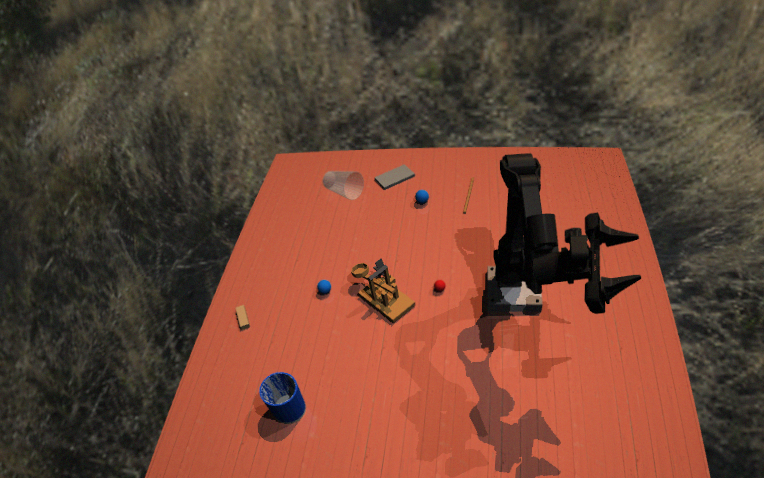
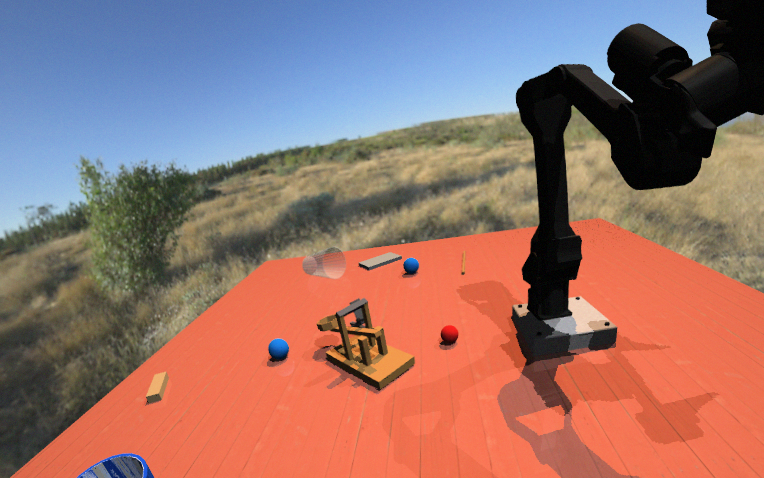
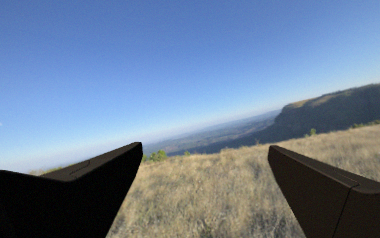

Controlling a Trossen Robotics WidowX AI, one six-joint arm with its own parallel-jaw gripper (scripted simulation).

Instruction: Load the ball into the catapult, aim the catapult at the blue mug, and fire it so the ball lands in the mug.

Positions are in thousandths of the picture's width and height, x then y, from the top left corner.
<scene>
wooden catapult: image 1 501,616; image 2 480,744; not seen in image 3 (out of frame)
clear cup: image 1 459,388; image 2 433,551; not seen in image 3 (out of frame)
</scene>
